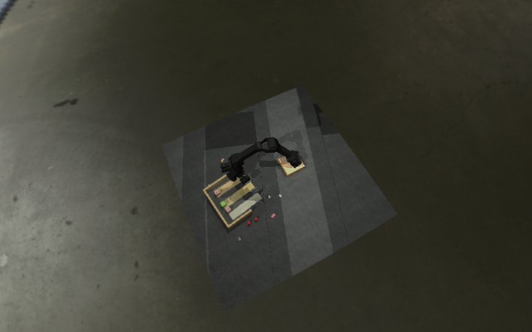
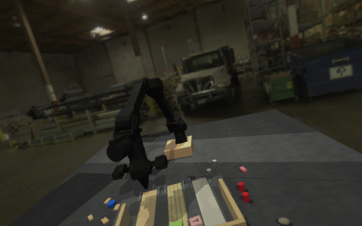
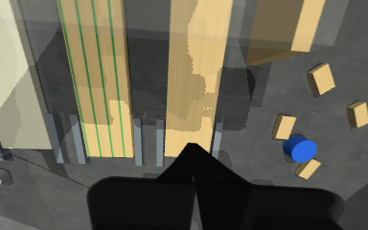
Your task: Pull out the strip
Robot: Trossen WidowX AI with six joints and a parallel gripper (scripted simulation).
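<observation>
My gripper tip is 9 cm short of the tan strip and 3 cm above it. From my gripper tip the other things lie so: blue disc 1 cm behind, 14 cm to the right, 3 cm below; then grey pebble 23 cm ahead, 37 cm to the left, 3 cm below; then pink block 4 cm behind, 36 cm to the left, 3 cm below.
</observation>
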